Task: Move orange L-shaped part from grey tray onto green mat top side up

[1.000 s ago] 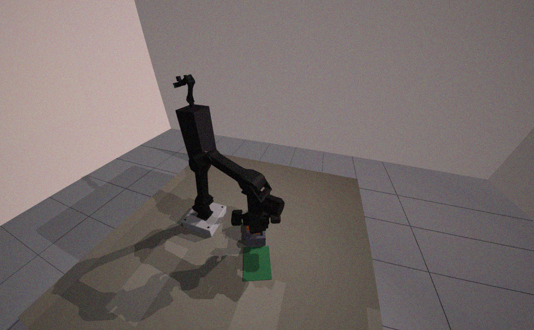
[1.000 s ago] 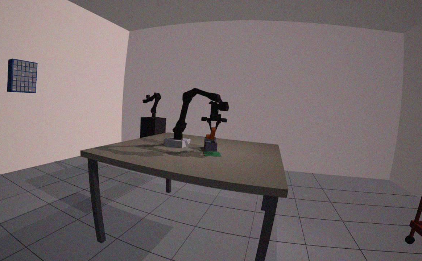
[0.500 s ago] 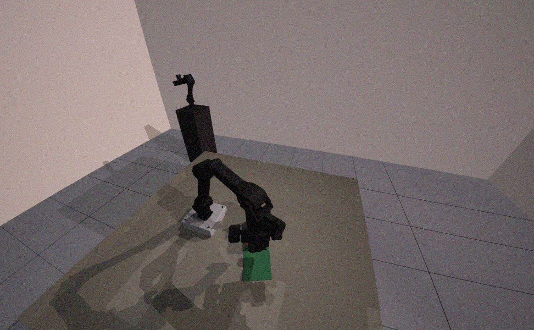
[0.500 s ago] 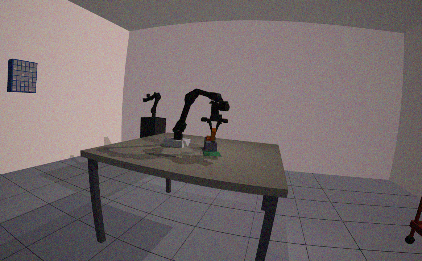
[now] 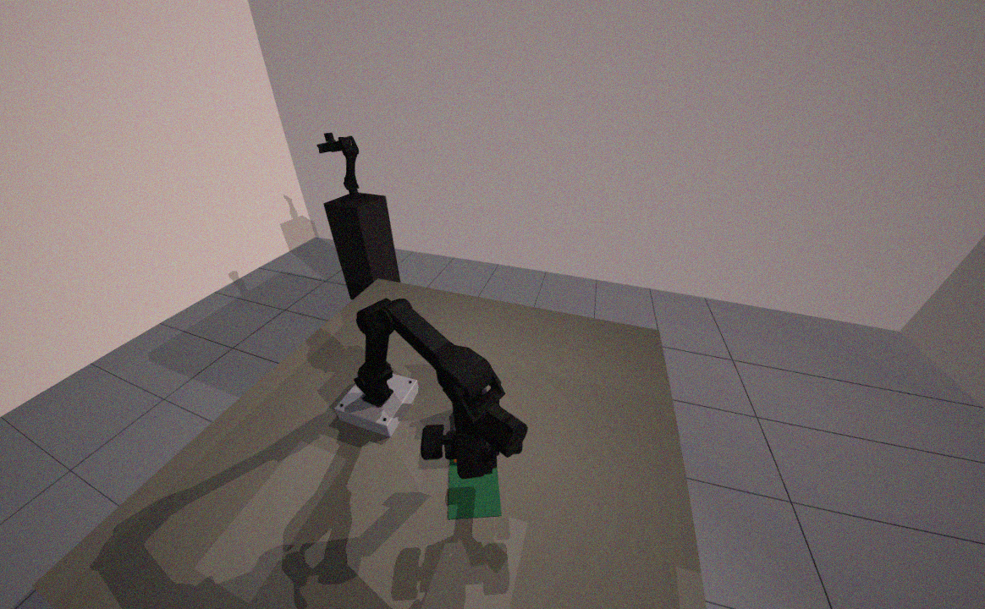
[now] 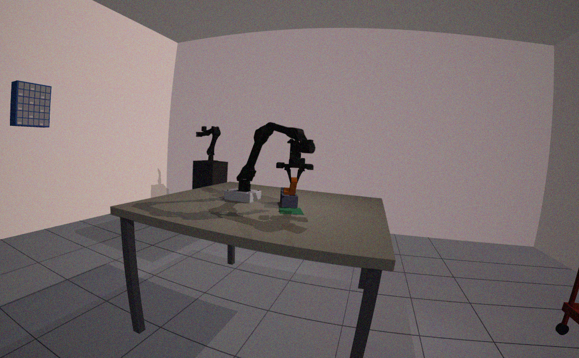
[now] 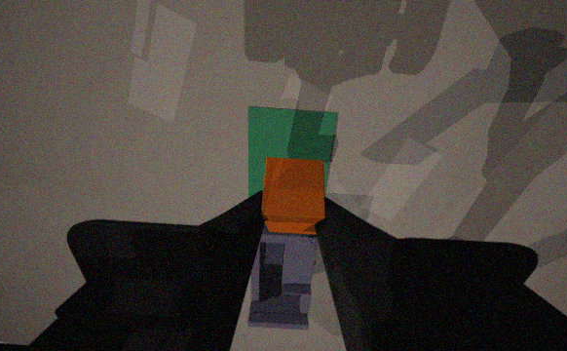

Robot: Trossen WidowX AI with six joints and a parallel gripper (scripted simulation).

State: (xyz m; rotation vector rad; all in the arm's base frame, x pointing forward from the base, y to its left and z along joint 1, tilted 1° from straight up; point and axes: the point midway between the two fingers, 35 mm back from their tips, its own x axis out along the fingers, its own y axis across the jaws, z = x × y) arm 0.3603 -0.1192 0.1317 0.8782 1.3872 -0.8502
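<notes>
My gripper tip is now 10 mm past the green mat, 20 mm to the right of it and 170 mm above it. Round my gripper tip: orange L-shaped part (30 mm behind, 20 mm to the left, 30 mm below).
</notes>
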